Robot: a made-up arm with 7 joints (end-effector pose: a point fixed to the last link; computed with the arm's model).
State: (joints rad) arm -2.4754 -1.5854 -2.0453 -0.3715 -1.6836 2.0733 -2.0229
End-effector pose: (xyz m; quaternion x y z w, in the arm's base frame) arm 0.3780 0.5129 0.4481 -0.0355 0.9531 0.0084 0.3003
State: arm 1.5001 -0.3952 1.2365 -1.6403 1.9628 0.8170 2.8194
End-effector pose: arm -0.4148 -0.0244 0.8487 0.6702 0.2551 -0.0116 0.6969
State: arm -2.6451 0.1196 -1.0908 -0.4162 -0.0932 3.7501 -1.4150
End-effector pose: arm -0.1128 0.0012 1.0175 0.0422 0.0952 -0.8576 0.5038
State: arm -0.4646 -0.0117 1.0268 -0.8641 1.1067 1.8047 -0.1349
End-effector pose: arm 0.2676 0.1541 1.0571 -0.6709 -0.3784 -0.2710 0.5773
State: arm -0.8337 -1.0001 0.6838 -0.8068 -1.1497 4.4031 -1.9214
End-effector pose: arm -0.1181 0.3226 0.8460 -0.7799 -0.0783 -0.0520 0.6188
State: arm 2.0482 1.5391 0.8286 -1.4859 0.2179 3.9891 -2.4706
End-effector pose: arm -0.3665 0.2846 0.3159 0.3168 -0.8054 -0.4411 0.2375
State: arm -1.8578 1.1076 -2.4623 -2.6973 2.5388 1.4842 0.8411
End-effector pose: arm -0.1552 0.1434 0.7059 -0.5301 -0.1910 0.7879 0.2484
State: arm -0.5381 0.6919 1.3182 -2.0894 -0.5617 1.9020 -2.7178
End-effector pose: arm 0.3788 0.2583 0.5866 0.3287 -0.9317 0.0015 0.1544
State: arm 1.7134 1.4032 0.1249 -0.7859 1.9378 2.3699 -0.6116
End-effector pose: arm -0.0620 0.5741 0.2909 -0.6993 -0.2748 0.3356 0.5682
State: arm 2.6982 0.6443 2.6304 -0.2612 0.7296 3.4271 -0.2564
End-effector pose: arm -0.3156 0.0731 0.9379 -0.3508 -0.0226 0.9133 0.2057
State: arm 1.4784 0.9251 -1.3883 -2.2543 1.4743 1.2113 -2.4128
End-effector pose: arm 0.3884 0.1194 0.4894 -0.5592 -0.6953 -0.1450 0.4275
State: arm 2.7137 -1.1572 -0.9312 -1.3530 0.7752 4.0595 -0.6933
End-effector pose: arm 0.3986 0.0693 0.7804 -0.5323 0.3932 -0.4020 0.6328
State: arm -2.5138 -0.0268 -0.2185 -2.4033 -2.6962 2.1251 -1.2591
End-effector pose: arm -0.2899 -0.1466 0.5635 -0.5761 -0.3059 0.6795 0.3359
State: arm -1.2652 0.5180 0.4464 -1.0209 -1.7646 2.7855 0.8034
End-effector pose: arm 0.3352 -0.3691 0.7823 0.6619 -0.1771 0.4042 0.6059
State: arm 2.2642 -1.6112 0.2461 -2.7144 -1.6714 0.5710 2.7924
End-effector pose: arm 0.0361 -0.0395 0.7815 -0.4171 0.6492 -0.4554 0.4440
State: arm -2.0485 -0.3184 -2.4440 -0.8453 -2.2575 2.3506 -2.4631
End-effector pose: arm -0.0472 0.4358 0.9154 -0.3186 0.3151 -0.0437 0.8929
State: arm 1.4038 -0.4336 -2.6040 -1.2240 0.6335 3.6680 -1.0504
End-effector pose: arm 0.0225 -0.4262 0.8217 0.4313 -0.4022 0.5069 0.6287
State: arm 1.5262 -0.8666 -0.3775 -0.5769 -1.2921 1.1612 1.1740
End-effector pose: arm 0.1050 -0.3205 1.0431 -0.6681 0.5763 -0.3130 0.3514
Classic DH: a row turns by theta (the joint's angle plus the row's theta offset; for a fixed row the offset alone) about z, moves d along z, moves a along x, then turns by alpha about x. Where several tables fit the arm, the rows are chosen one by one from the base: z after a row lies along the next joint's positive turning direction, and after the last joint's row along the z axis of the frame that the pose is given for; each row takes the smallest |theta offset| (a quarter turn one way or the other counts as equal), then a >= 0, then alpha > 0; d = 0 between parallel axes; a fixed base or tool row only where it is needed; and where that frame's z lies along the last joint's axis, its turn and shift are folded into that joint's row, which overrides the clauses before.
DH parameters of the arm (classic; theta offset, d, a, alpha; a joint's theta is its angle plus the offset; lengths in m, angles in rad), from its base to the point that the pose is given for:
joint 1: 0 0.498 0 -1.5708
joint 2: 0 0 0 1.5708
joint 3: 0 0.29 0.096 1.5708
joint 4: 0 0 -0.054 -1.5708
joint 5: 0 0.254 0 1.5708
joint 6: 0 0 0.086 1.5708
joint 7: 0 0 0 0

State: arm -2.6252 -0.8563 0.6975 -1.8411 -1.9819 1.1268 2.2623
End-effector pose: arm 0.0988 -0.2346 0.9411 -0.4840 -0.0733 0.1535 0.8584
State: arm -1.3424 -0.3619 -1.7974 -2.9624 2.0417 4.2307 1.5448
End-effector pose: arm -0.1718 0.0726 0.5864 -0.9114 0.1996 -0.1260 0.3372
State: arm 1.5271 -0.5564 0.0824 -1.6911 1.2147 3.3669 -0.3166
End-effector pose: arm 0.0552 0.1082 0.9724 -0.4940 -0.1054 -0.3373 0.7944
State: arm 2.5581 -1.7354 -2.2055 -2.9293 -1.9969 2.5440 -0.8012
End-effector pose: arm 0.0946 0.1609 0.4420 -0.0304 -0.8705 -0.2657 0.4131
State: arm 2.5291 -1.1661 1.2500 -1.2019 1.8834 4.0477 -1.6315
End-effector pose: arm 0.1230 -0.3641 0.7708 0.0730 -0.2695 -0.0533 0.9587
